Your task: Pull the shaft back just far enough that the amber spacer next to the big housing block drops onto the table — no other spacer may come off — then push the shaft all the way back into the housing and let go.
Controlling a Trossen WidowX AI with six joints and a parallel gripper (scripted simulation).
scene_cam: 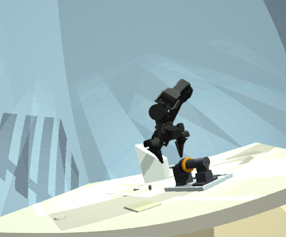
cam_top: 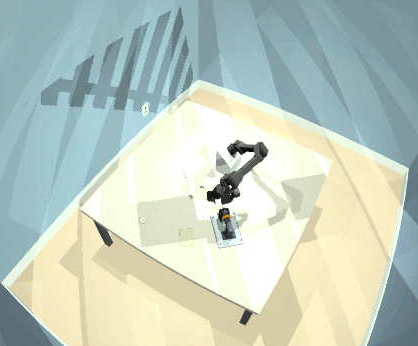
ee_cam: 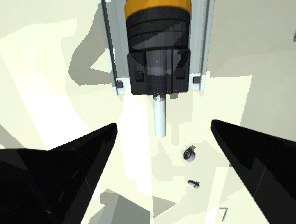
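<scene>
Right now my gripper tip is 4 cm short of the grey shaft, 5 cm to the right of it and 3 cm above it. From my gripper tip the other things lie so: flat pale patch 27 cm ahead, 7 cm to the right, 10 cm below; then amber spacer 6 cm ahead, 7 cm to the left, 3 cm below.
</scene>
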